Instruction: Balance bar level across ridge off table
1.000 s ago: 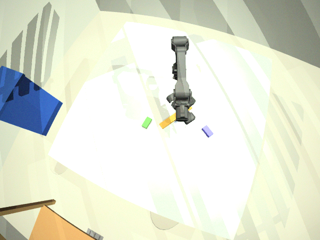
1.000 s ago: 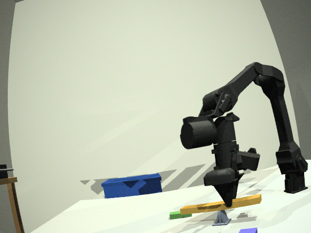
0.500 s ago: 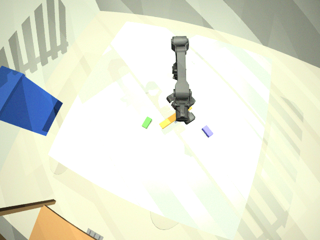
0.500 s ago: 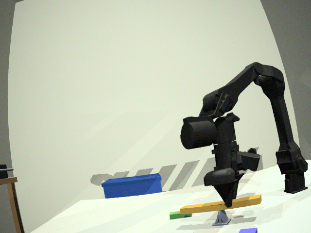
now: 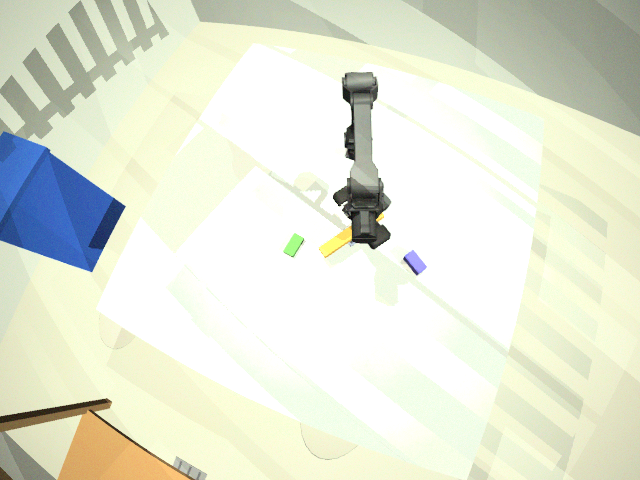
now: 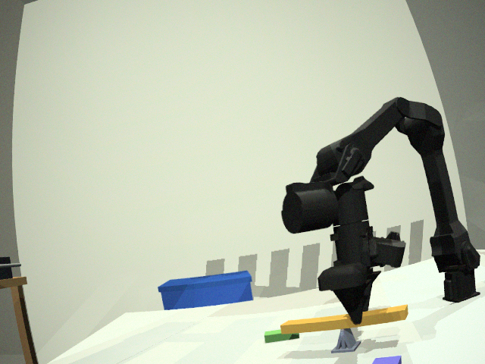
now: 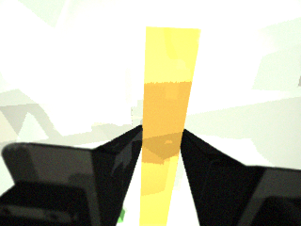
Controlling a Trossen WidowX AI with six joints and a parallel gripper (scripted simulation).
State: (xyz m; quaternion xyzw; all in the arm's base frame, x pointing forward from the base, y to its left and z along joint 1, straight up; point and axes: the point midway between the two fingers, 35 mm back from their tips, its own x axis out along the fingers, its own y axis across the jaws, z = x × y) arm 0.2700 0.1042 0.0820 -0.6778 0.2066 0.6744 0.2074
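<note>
Right now my gripper tip is 20 mm short of the bar and 20 mm to the left of it. From my gripper tip the other things lie so: purple block (40 mm ahead, 190 mm to the left, 30 mm below); then green block (110 mm ahead, 170 mm to the right, 40 mm below).
</note>
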